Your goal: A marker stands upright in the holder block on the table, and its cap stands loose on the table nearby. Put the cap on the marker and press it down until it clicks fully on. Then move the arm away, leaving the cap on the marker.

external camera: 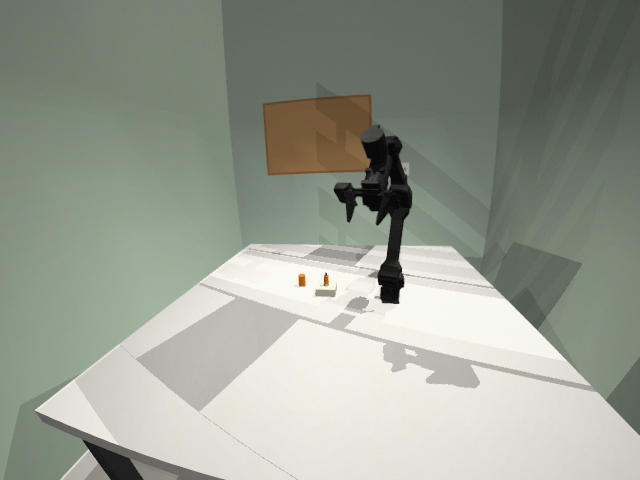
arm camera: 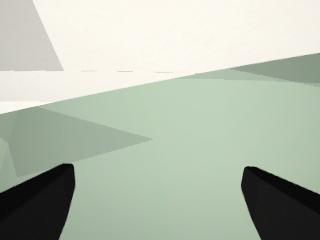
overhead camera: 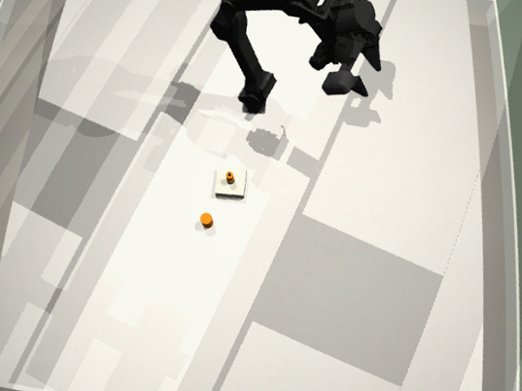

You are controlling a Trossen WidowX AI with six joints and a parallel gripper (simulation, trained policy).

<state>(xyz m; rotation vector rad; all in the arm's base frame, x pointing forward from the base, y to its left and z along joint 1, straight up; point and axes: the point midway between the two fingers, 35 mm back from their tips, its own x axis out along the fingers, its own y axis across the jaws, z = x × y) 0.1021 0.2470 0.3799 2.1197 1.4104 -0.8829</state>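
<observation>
Right now my gripper tip is 36 cm to the left of the orange cap, 33 cm above it and 25 cm short of it. From my gripper tip the other things lie so: pale holder block (34 cm below, 31 cm to the right, 14 cm ahead).
</observation>
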